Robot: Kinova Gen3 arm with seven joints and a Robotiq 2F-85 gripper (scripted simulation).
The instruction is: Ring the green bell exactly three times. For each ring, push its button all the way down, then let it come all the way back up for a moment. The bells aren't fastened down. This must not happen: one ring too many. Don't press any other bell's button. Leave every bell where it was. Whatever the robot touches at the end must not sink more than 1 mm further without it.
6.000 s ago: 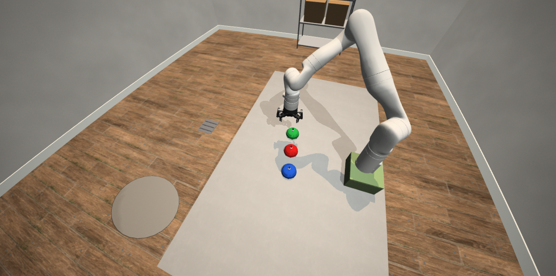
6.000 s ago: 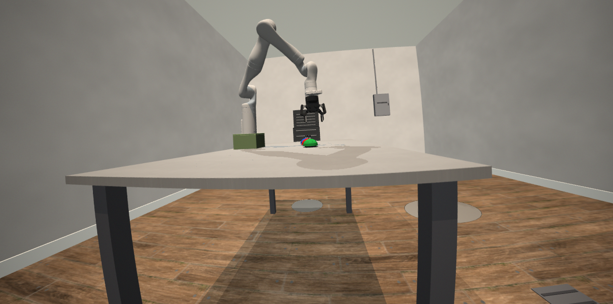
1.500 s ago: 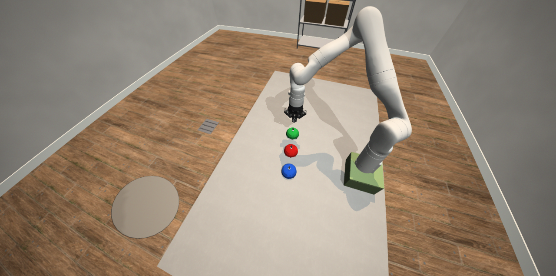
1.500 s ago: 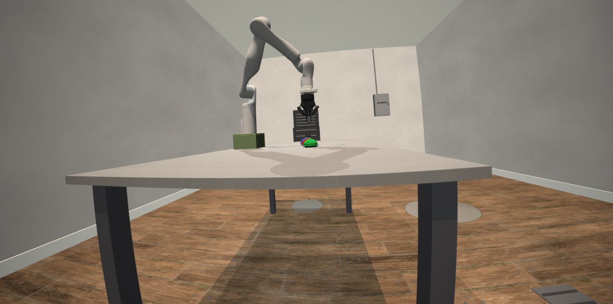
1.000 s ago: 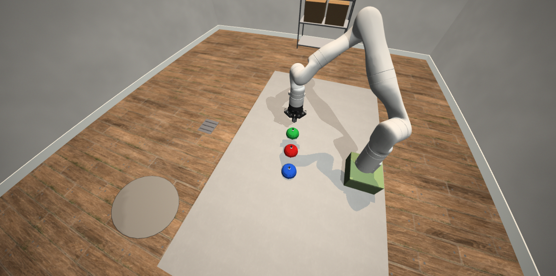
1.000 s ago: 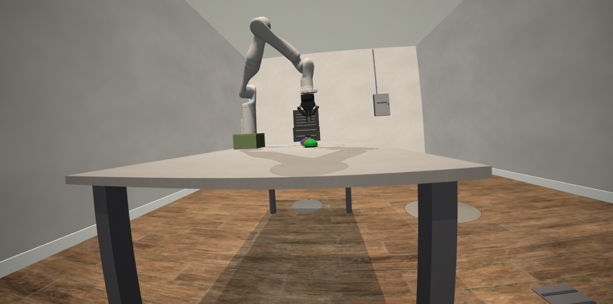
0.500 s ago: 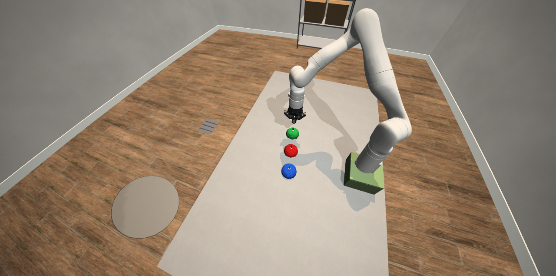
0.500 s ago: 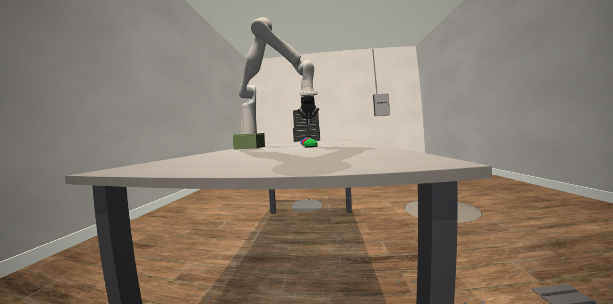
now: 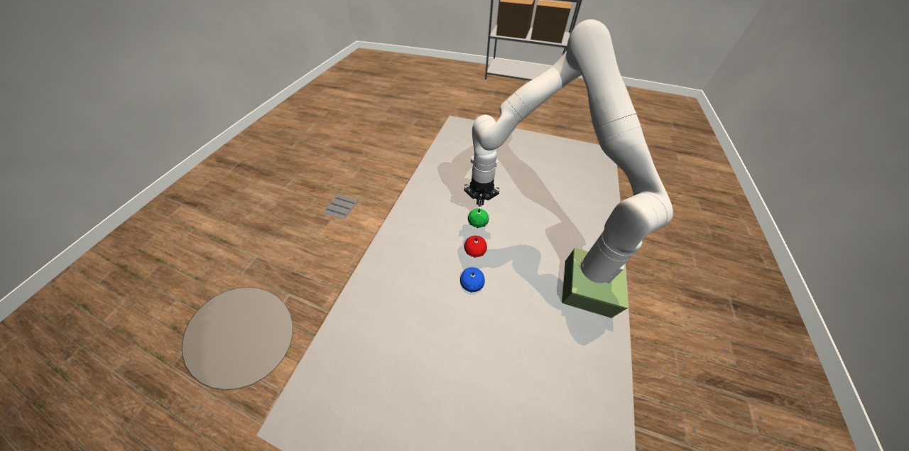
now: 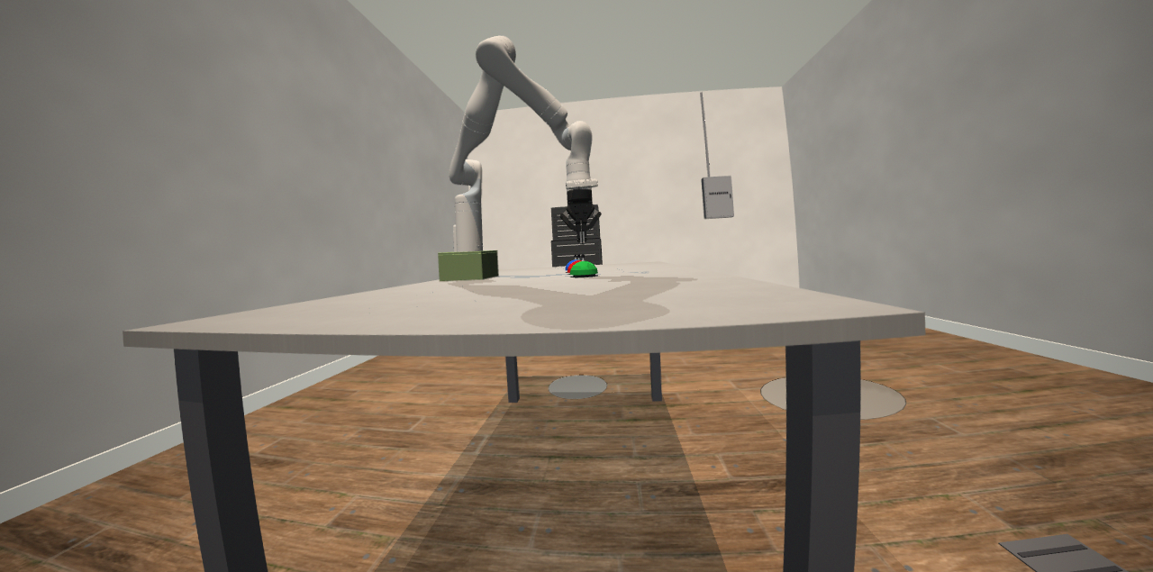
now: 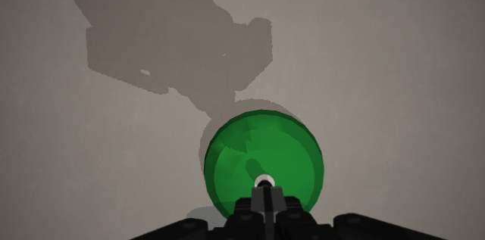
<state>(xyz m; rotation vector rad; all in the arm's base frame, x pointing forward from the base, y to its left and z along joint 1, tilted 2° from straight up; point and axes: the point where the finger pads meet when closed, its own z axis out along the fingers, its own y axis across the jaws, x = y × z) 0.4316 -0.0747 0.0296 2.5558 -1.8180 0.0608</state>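
Right now the green bell is 80 mm below my hand. Round my hand: red bell: 40 mm behind, 120 mm to the left, 80 mm below; then blue bell: 90 mm behind, 240 mm to the left, 80 mm below.
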